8 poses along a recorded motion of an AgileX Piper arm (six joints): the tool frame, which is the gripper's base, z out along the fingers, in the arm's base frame.
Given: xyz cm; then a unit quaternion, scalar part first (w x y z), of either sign.
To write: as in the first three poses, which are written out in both.
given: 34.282 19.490 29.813 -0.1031 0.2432 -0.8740 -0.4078
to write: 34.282 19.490 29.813 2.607 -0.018 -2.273
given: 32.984 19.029 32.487 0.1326 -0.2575 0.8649 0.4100
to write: 32.984 19.029 32.487 2.554 0.018 -2.251
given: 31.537 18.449 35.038 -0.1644 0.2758 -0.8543 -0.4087
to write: 31.537 18.449 35.038 2.490 0.055 -2.230
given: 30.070 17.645 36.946 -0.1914 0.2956 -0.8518 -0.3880
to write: 30.070 17.645 36.946 2.427 0.097 -2.251
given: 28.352 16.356 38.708 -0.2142 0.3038 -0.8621 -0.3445
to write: 28.352 16.356 38.708 2.394 0.161 -2.318
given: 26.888 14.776 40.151 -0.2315 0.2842 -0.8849 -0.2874
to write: 26.888 14.776 40.151 2.426 0.249 -2.420
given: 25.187 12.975 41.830 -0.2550 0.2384 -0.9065 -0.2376
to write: 25.187 12.975 41.830 2.510 0.357 -2.511
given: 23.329 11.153 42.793 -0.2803 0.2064 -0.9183 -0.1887
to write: 23.329 11.153 42.793 2.572 0.452 -2.602
